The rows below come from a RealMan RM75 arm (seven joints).
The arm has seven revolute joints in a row. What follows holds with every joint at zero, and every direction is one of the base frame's.
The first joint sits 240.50 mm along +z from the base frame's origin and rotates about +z.
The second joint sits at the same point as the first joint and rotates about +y.
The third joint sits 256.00 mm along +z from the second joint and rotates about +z.
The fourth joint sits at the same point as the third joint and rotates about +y.
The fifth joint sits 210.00 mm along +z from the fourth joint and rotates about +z.
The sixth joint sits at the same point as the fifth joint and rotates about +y.
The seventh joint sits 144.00 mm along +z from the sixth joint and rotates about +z.
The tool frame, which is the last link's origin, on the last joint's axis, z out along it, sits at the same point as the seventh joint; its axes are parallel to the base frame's.
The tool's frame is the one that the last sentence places.
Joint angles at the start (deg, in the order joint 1, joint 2, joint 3, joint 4, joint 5, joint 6, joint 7):
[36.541, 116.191, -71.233, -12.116, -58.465, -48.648, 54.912]
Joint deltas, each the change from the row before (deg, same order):
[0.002, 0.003, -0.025, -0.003, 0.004, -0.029, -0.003]
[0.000, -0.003, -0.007, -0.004, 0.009, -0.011, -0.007]
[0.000, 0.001, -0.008, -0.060, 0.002, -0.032, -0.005]
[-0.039, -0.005, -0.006, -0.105, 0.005, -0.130, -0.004]
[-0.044, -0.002, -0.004, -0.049, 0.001, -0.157, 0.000]
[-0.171, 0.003, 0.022, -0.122, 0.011, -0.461, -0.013]
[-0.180, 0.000, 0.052, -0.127, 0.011, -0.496, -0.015]
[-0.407, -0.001, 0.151, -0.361, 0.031, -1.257, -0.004]
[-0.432, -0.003, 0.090, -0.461, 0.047, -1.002, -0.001]
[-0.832, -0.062, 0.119, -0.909, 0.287, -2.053, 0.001]
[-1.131, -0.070, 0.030, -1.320, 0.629, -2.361, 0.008]
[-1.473, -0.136, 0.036, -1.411, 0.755, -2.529, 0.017]
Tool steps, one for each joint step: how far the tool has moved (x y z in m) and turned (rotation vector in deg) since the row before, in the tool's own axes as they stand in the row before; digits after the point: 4 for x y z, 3 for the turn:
[0.0000, 0.0001, 0.0000, -0.041, -0.009, -0.016]
[0.0000, 0.0000, 0.0000, -0.008, -0.011, -0.010]
[-0.0003, 0.0001, 0.0001, -0.037, -0.061, -0.046]
[-0.0005, 0.0001, -0.0001, -0.093, -0.135, -0.050]
[-0.0002, 0.0002, -0.0002, -0.108, -0.104, -0.006]
[-0.0002, 0.0006, -0.0007, -0.273, -0.292, 0.039]
[-0.0003, 0.0006, -0.0007, -0.276, -0.329, 0.053]
[-0.0013, 0.0014, -0.0016, -0.716, -0.901, 0.117]
[-0.0012, 0.0009, -0.0016, -0.533, -0.791, 0.037]
[-0.0031, 0.0015, -0.0034, -1.034, -1.697, 0.086]
[-0.0043, 0.0014, -0.0044, -1.049, -2.199, 0.098]
[-0.0036, 0.0007, -0.0066, -0.873, -2.280, 0.198]

